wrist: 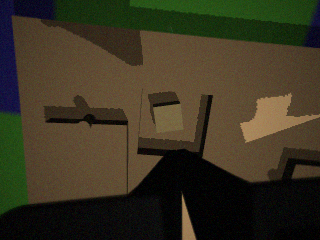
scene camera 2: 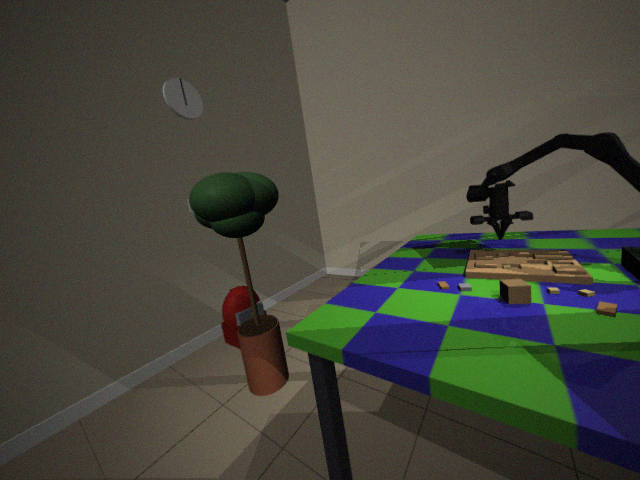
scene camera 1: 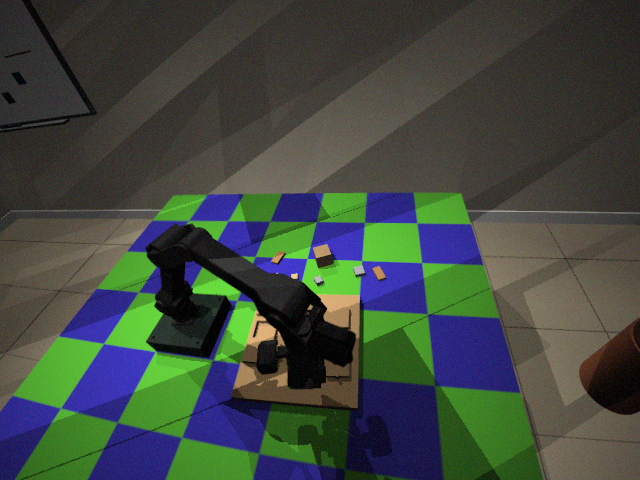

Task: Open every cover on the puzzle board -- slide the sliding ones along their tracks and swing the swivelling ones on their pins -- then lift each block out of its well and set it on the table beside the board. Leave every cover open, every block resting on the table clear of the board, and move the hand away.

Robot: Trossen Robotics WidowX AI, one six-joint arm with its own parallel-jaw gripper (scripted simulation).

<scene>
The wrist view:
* gripper: 177, 158
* tan puzzle board: 243, 103
</scene>
